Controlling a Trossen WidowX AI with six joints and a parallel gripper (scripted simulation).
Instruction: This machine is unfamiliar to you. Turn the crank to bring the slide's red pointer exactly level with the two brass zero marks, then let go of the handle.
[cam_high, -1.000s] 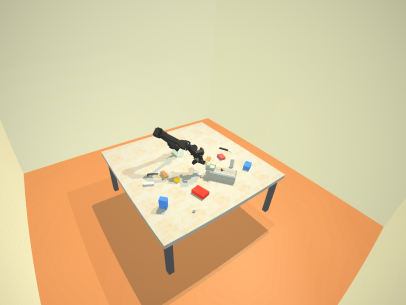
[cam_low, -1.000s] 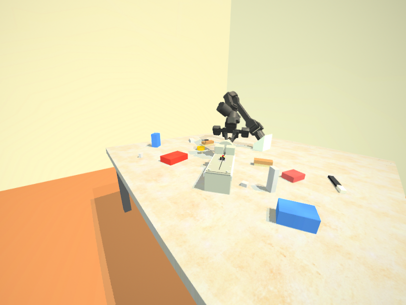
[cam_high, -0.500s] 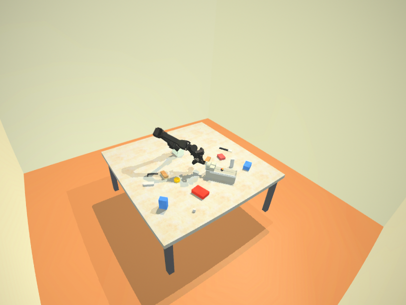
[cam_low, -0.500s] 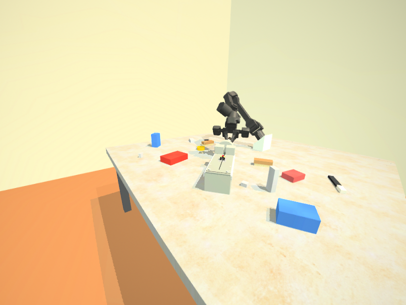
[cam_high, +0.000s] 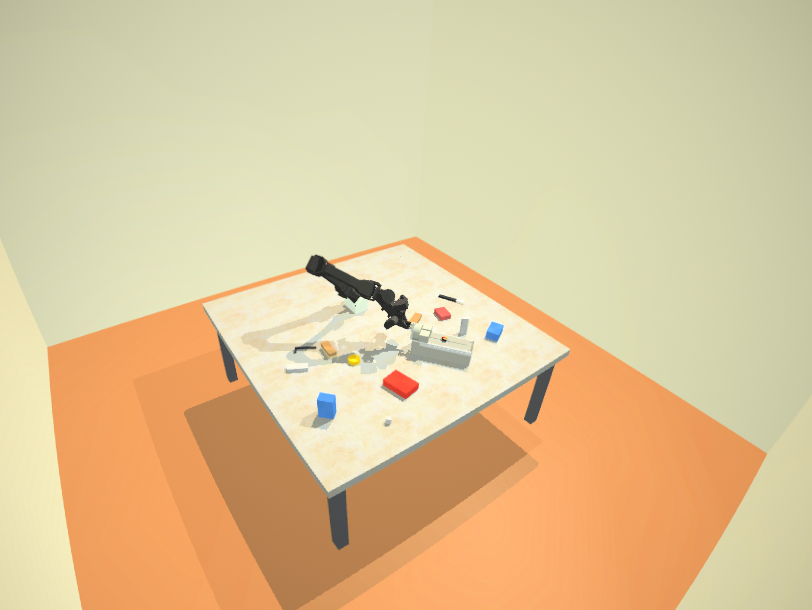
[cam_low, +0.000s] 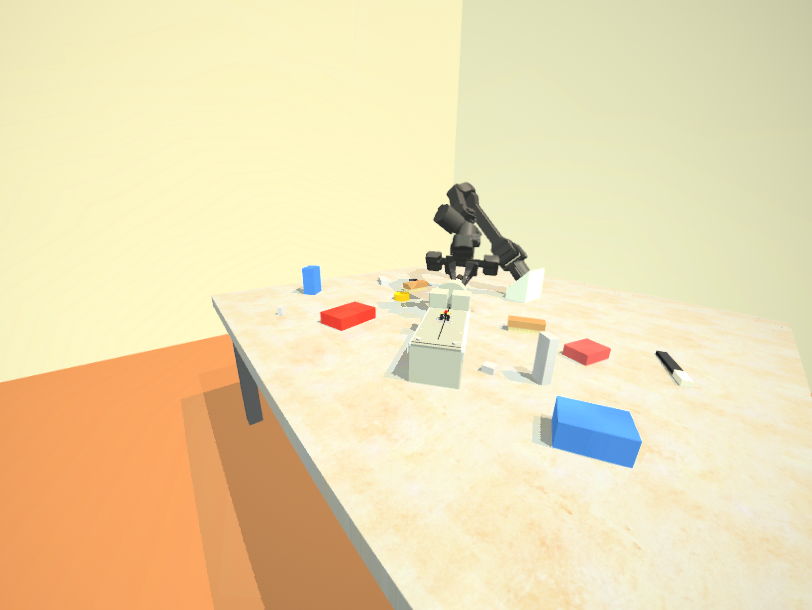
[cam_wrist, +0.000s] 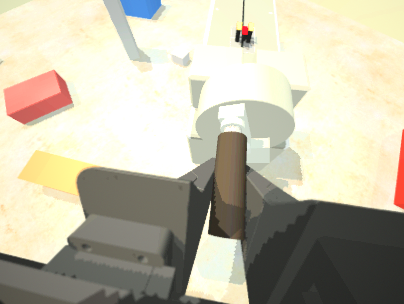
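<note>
Right now my gripper tip is 1 cm below the crank. From my gripper tip the other things lie so: brown crank handle: 3 cm above, 1 cm to the right, 1 cm behind; red pointer: 13 cm ahead, 9 cm to the left, 1 cm below; yellow disc: 26 cm to the right, 8 cm below, 3 cm behind.
</note>
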